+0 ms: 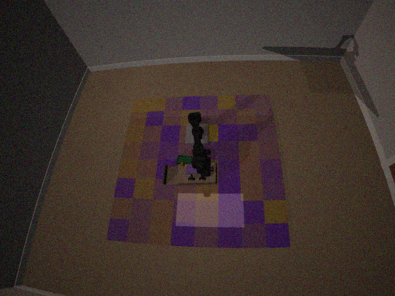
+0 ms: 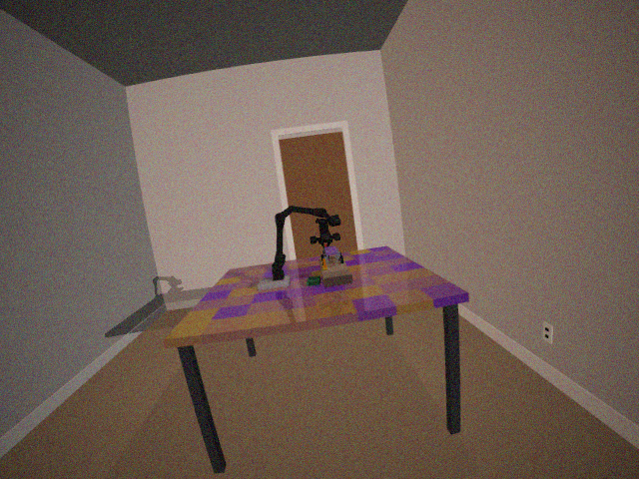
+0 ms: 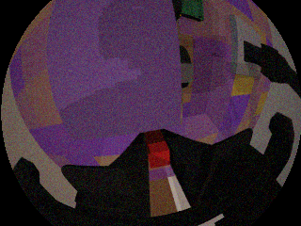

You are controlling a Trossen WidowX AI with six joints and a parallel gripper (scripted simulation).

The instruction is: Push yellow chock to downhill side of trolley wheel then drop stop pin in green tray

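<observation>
Now: gripper tip 120 mm past the green tray, 200 mm to the left of it and 140 mm above it. From my gripper tip the other things lie so: red-headed stop pin right at my gripper tip; ramp 10 mm ahead, 100 mm to the right, 90 mm below; purple-topped trolley 10 mm ahead, 90 mm to the right, 20 mm below.
</observation>
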